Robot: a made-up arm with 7 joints. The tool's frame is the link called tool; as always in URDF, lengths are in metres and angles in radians.
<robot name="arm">
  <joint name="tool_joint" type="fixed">
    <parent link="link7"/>
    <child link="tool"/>
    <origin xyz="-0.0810 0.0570 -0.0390" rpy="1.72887 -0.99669 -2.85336"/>
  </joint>
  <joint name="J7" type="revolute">
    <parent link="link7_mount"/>
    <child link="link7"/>
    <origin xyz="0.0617 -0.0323 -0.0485" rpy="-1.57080 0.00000 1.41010"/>
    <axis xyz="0 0 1"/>
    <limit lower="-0.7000" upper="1.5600" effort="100" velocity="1.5"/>
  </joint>
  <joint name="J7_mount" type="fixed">
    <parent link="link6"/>
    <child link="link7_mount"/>
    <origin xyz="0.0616 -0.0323 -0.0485" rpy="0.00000 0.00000 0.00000"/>
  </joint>
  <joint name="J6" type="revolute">
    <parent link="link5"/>
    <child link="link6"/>
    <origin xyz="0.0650 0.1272 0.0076" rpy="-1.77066 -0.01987 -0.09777"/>
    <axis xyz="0 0 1"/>
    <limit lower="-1.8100" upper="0.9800" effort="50" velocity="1.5"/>
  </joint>
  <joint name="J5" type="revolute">
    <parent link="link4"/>
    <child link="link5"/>
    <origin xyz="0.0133 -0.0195 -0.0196" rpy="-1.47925 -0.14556 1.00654"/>
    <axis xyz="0 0 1"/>
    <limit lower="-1.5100" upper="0.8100" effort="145" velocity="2"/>
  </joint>
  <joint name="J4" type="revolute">
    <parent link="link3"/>
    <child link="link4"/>
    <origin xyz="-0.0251 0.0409 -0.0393" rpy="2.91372 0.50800 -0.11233"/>
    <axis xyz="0 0 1"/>
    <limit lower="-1.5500" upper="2.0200" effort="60" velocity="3.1"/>
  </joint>
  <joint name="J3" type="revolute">
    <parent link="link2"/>
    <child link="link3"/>
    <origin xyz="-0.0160 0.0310 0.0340" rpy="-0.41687 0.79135 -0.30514"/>
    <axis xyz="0 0 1"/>
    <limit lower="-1.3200" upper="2.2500" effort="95" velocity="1.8"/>
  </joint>
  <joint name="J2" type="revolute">
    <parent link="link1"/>
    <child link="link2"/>
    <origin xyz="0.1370 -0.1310 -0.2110" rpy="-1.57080 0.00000 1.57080"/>
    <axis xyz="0 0 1"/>
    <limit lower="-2.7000" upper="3.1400" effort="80" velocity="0.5"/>
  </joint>
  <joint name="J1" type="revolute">
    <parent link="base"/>
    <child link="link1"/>
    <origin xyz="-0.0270 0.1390 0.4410" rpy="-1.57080 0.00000 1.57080"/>
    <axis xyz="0 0 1"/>
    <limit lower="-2.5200" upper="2.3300" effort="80" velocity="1.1"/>
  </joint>
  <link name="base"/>
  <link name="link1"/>
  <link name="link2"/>
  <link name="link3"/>
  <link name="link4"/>
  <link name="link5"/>
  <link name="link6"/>
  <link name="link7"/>
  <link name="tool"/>
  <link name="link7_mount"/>
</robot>
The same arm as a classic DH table. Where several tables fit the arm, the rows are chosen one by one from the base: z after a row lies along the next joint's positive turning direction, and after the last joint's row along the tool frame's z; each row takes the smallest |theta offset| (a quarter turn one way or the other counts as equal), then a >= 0, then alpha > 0; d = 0 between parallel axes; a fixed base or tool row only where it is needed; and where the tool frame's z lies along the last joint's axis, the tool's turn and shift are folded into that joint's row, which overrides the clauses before.
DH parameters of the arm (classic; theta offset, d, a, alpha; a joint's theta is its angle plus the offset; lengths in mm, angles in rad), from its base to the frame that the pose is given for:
base (fixed): 1.5708 441 139 -1.5708
J1: -1.5708 -184 131 1.5708
J2: -1.3191 -96.5 34 0.8728
J3: -0.0481 -32.6 46.9 -2.5889
J4: -0.1655 2.1 9.7 1.4802
J5: -0.248 12.9 -51.7 1.7706
J6: 1.3898 38.9 44 1.5708
J7: 0.4213 -163.7 50.6 1.6564
tool (fixed): 1.0024 85.5 0 0
Joint limits (rad, base to tool): -2.52..2.33 -2.7..3.14 -1.32..2.25 -1.55..2.02 -1.51..0.81 -1.81..0.98 -0.7..1.56

